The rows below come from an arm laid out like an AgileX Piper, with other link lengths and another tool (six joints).
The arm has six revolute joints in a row. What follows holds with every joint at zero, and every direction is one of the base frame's. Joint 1 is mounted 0.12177 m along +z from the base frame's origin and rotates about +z. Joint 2 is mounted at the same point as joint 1 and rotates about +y. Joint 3 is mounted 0.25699 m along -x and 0.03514 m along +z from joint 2 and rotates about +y. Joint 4 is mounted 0.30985 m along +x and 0.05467 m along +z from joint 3 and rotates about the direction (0.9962, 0, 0.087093). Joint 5 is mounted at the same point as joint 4 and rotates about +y. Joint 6 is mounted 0.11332 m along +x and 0.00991 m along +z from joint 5 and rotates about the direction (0.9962, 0, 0.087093). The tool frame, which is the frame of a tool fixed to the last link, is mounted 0.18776 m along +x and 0.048 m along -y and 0.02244 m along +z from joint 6; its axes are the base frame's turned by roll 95.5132, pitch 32.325 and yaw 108.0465 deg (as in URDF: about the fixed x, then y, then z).
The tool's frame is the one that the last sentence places.
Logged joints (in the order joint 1, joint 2, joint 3, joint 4, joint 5, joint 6), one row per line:
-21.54, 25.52, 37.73, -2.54, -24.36, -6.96
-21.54, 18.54, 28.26, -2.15, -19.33, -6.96
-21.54, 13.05, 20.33, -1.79, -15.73, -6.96
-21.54, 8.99, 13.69, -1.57, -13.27, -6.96
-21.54, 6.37, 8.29, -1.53, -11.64, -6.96
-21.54, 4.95, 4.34, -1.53, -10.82, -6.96
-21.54, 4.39, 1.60, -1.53, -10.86, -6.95
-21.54, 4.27, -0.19, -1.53, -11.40, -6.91
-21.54, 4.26, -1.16, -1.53, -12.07, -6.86
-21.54, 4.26, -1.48, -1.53, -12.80, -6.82
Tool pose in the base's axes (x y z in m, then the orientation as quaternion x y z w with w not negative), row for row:
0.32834, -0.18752, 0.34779, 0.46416, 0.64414, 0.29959, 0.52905
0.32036, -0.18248, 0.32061, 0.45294, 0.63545, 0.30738, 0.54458
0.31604, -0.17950, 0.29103, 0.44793, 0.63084, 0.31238, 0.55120
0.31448, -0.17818, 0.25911, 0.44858, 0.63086, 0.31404, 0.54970
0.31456, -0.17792, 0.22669, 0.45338, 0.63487, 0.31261, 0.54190
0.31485, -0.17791, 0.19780, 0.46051, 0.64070, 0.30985, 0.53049
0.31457, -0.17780, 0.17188, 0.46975, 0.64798, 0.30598, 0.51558
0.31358, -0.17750, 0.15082, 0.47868, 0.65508, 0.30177, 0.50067
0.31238, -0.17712, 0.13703, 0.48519, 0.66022, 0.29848, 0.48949
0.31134, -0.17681, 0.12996, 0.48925, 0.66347, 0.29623, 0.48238
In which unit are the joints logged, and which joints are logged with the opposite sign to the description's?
The joints are logged in degrees. Opposite sign: joint 3, joint 5, joint 6.
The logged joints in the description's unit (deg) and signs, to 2 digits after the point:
-21.54, 25.52, -37.73, -2.54, 24.36, 6.96
-21.54, 18.54, -28.26, -2.15, 19.33, 6.96
-21.54, 13.05, -20.33, -1.79, 15.73, 6.96
-21.54, 8.99, -13.69, -1.57, 13.27, 6.96
-21.54, 6.37, -8.29, -1.53, 11.64, 6.96
-21.54, 4.95, -4.34, -1.53, 10.82, 6.96
-21.54, 4.39, -1.60, -1.53, 10.86, 6.95
-21.54, 4.27, 0.19, -1.53, 11.40, 6.91
-21.54, 4.26, 1.16, -1.53, 12.07, 6.86
-21.54, 4.26, 1.48, -1.53, 12.80, 6.82

